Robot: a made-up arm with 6 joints.
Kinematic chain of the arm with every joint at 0, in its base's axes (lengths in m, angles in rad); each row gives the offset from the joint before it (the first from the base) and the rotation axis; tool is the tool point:
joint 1: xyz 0 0 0.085 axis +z
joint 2: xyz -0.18 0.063 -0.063 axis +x
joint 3: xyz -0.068 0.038 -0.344 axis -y
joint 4: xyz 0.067 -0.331 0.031 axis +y
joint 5: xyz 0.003 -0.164 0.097 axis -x
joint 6: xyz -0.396 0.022 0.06 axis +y
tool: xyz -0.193 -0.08 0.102
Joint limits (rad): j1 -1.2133..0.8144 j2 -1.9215..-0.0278 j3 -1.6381..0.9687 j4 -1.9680..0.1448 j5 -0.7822..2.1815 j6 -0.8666..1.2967
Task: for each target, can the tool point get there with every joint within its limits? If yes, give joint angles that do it. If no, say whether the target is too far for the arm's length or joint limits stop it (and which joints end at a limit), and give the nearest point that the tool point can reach.
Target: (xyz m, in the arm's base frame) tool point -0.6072 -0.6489 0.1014
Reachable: yes | joints 0.2788 -1.0010 -0.0968 -0.8392 0.6449 0.6689
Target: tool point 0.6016 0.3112 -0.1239
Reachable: no: joint limits stop it (at a limit: joint 1, joint 3, joint 4, joint 5) | nearest point 0.4970 -0.0350 -0.2060 | short by 0.371 m
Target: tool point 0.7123 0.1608 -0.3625
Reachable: no: joint limits stop it (at a limit: joint 1, joint 3, joint 4, joint 5) | nearest point 0.5297 -0.0296 -0.3608 | short by 0.264 m
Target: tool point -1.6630 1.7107 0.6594
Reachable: no: too far | nearest point -0.8255 0.5895 0.4148 | short by 1.421 m
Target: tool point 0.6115 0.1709 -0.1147
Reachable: no: joint limits stop it (at a limit: joint 1, joint 3, joint 4, joint 5) | nearest point 0.5306 -0.0569 -0.1488 | short by 0.244 m
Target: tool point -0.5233 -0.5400 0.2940
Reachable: yes | joints 0.1736 -0.3019 -0.4847 -0.0199 -0.3564 -0.0780
